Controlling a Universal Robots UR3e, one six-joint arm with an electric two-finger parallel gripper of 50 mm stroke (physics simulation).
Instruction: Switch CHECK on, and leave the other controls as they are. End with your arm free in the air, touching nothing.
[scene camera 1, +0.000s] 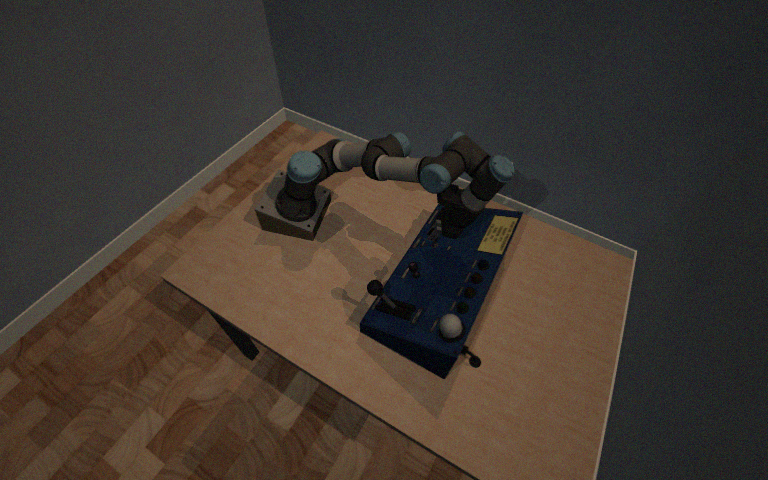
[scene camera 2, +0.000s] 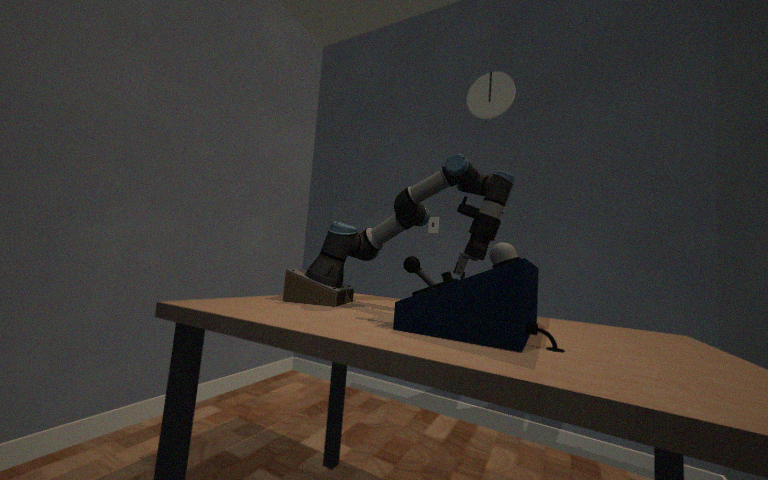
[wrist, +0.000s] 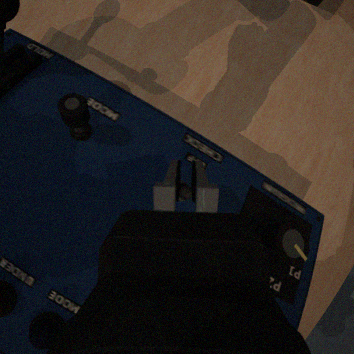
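Where they show: gripper, fingertip midpoint: (scene camera 1: 430, 236) (scene camera 2: 457, 274) (wrist: 185, 172); arm's base, origin of the base link: (scene camera 1: 295, 205) (scene camera 2: 323, 280).
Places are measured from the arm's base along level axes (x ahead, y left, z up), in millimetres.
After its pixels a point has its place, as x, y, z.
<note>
The blue control panel (scene camera 1: 438, 263) @[493, -45, 33] (scene camera 2: 472, 316) @[524, -298, -21] (wrist: 125, 187) @[481, -29, 27] stands on the table. The CHECK switch (wrist: 185, 192) @[460, 22, 66] is a small dark toggle near the panel's edge, by the CHECK label (wrist: 203, 147) @[408, 29, -7]. A partly covered OFF label (wrist: 195, 160) is between that label and the fingers. My gripper (scene camera 1: 434, 232) @[445, 17, 56] (scene camera 2: 459, 269) @[445, 17, 56] (wrist: 185, 172) @[445, 17, 56] is shut on the CHECK switch, with a finger on each side of it. The fingers hide part of the switch, and its exact tilt is hard to tell.
A MODE toggle (scene camera 1: 414, 269) @[441, -105, 55] (wrist: 74, 112) @[437, -88, 61] and a tall ball-topped HOLD lever (scene camera 1: 374, 287) @[372, -217, 90] (scene camera 2: 411, 263) @[374, -228, 74] stand to one side. A rotary knob (wrist: 293, 243) @[465, 143, 47] with a yellow pointer is on the other side. A white dome (scene camera 1: 451, 326) @[577, -256, 126] (scene camera 2: 502, 254) @[573, -269, 104] and dark round knobs (scene camera 1: 476, 277) @[599, -90, 99] line the panel's far side.
</note>
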